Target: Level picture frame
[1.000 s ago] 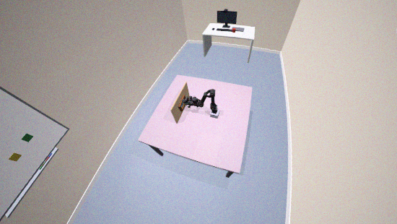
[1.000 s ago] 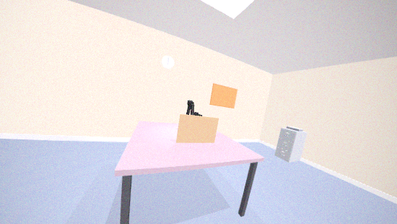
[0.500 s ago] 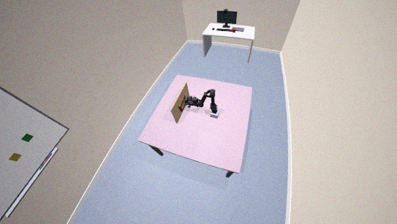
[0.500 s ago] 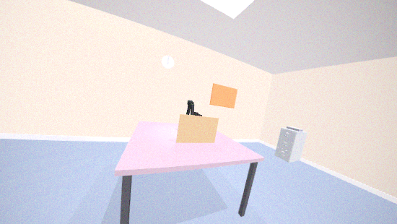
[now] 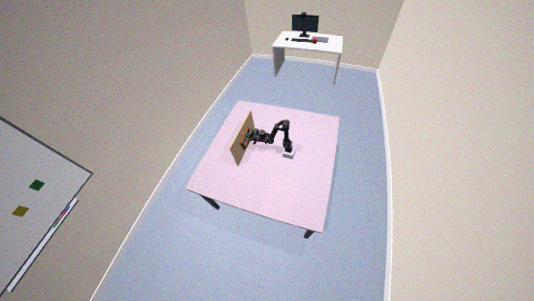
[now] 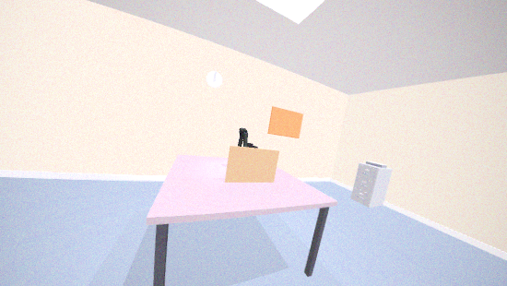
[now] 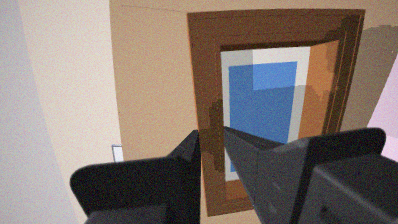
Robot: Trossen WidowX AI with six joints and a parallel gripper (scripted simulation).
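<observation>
My gripper tip is 1 cm short of the picture frame, 1 cm to the left of it and 5 cm above it. Also, from my gripper tip: tan wall board 2 cm ahead, 2 cm to the right, 7 cm below.
</observation>
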